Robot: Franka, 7 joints.
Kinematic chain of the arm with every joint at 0, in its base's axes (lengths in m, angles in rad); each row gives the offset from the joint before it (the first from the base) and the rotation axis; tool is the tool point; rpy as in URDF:
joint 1: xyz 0 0 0.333 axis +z
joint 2: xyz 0 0 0 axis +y
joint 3: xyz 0 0 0.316 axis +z
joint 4: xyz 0.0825 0 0 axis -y
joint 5: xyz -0.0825 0 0.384 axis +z
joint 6: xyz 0 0 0 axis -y
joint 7: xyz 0.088 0 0 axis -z
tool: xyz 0 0 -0.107 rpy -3.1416 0 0
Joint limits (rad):
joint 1: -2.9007..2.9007
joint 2: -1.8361..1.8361
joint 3: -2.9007..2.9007
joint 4: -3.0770..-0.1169
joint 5: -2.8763..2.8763
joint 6: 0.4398..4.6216
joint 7: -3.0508..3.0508
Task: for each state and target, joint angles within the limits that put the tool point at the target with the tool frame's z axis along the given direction. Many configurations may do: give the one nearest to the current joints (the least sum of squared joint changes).
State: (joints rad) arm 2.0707 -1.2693 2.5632 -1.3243 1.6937 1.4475 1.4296
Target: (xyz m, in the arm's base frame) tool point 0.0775 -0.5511 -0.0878 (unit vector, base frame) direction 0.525 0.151 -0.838
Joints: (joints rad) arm 2.3392 -1.3794 2.4451 -1.6612 1.7037 1.9274 1.4296
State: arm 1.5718 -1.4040 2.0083 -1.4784 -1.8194 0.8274 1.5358
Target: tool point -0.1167 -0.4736 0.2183 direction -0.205 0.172 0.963
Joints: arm 2.1819 -1.0277 2.4970 -2.0341 -1.4503 0.6892 1.5358
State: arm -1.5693 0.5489 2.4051 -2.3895 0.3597 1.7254 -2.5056
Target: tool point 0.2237 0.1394 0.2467 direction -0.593 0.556 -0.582
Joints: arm -1.9673 0.5609 2.2019 -2.9924 0.4864 2.1404 -2.5056
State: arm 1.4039 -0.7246 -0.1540 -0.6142 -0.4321 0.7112 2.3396
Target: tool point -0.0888 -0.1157 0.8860 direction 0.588 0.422 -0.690
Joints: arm 1.4343 -1.1713 0.3046 -1.4302 -0.5231 0.8294 2.3396
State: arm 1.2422 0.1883 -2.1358 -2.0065 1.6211 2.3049 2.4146
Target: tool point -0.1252 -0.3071 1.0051 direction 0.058 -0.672 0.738
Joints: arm 0.8277 0.4427 -2.9007 -1.3772 2.3474 2.6928 2.4146
